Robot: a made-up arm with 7 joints. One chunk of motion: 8 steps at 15 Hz.
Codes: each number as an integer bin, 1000 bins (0 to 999) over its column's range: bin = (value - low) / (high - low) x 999, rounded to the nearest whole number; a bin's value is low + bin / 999 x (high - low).
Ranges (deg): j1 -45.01..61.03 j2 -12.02..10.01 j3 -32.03..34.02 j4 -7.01..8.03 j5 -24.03..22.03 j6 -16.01..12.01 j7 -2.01..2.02
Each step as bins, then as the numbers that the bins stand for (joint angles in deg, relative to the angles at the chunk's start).
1 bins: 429 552 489 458 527 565 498
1 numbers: 0.53 0.15 0.30 -0.11 0.27 -0.16 0.00
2 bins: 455 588 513 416 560 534 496
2 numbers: 3.29 0.95 1.89 -0.75 1.79 -1.03 -0.01
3 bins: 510 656 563 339 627 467 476
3 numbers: 9.12 2.45 5.19 -1.91 4.88 -2.91 -0.09
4 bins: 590 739 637 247 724 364 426
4 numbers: 17.62 4.28 10.09 -3.29 9.35 -5.80 -0.29
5 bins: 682 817 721 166 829 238 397
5 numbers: 27.38 6.00 15.64 -4.51 14.19 -9.33 -0.41
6 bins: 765 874 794 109 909 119 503
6 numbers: 36.19 7.25 20.47 -5.37 17.88 -12.67 0.02
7 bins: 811 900 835 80 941 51 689
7 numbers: 41.07 7.83 23.18 -5.81 19.36 -14.58 0.77
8 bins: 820 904 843 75 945 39 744
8 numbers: 42.03 7.92 23.71 -5.88 19.54 -14.92 0.99
